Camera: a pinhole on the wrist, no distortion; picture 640 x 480 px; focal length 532.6 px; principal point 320.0 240.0 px. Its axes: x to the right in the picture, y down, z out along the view. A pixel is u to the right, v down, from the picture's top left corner.
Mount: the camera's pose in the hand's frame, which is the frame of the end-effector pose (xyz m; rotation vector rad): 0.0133 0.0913 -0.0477 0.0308 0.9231 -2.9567
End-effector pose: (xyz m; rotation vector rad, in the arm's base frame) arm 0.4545 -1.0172 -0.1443 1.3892 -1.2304 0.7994
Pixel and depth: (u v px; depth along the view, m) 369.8 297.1 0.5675
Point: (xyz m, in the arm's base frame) 0.6556 -1.4042 -0.3399
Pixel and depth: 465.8 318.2 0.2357
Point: 0.4929 -1.1319 -0.2383
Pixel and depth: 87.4 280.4 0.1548
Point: 0.4660 -1.1097 -0.0856
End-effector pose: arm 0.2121 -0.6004 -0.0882 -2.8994 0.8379 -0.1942
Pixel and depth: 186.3 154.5 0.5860
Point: 0.4995 -0.5103 -0.5358
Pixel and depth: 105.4 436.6 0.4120
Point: 0.5358 -0.4629 -0.2397
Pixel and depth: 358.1 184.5 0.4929
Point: 0.3264 -0.4316 -0.4486
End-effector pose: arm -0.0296 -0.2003 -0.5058 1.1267 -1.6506 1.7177
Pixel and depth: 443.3 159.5 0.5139
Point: 0.2367 -0.5636 -0.5520
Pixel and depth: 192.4 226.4 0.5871
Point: 0.1732 -0.6326 -0.2914
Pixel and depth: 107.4 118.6 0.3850
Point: -0.0031 -0.5380 -0.3706
